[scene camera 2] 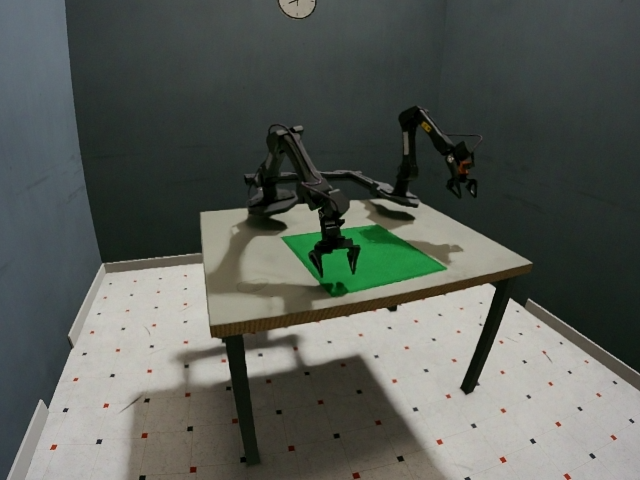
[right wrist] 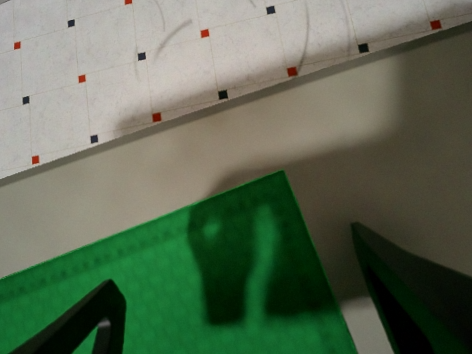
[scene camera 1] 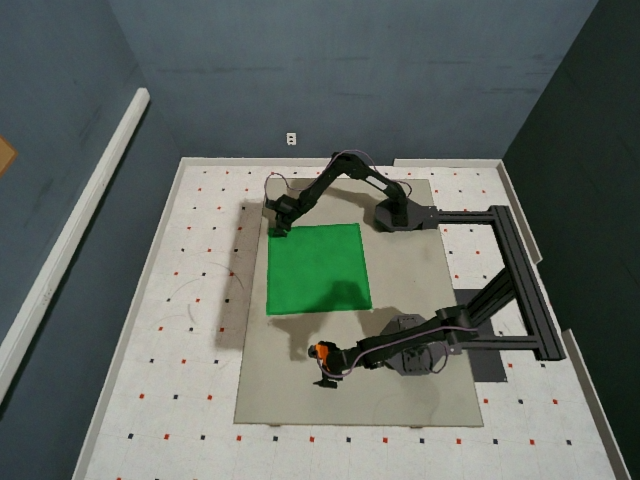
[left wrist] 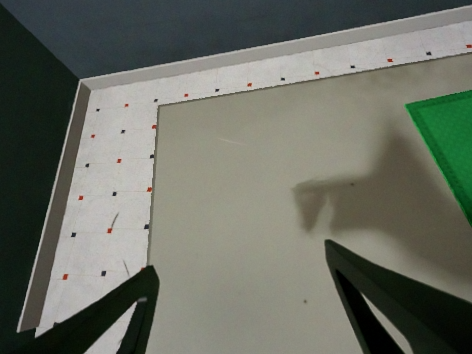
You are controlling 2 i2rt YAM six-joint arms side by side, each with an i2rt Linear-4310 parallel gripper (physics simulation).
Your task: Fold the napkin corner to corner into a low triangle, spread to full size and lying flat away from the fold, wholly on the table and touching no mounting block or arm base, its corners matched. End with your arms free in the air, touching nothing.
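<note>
The green napkin (scene camera 1: 315,273) (scene camera 2: 395,260) (left wrist: 452,130) (right wrist: 155,300) lies flat and unfolded, a full square, on the table (scene camera 1: 279,403) (scene camera 2: 248,304). My right gripper (scene camera 1: 279,234) (scene camera 2: 337,273) (right wrist: 230,264) is open and empty in the air above the napkin's upper-left corner in scene camera 1, the nearest corner in scene camera 2. In the right wrist view that corner lies ahead of and between the spread fingers. My left gripper (scene camera 1: 313,367) (scene camera 2: 466,196) (left wrist: 237,261) is open and empty, high beside the napkin; in the left wrist view part of the napkin shows at the right edge.
In scene camera 1 the right arm's base (scene camera 1: 385,219) stands at the upper right of the napkin, and the left arm's base (scene camera 1: 408,367) at its lower right. A dark frame (scene camera 1: 516,273) joins them at the right. Arm shadows cross the table and napkin.
</note>
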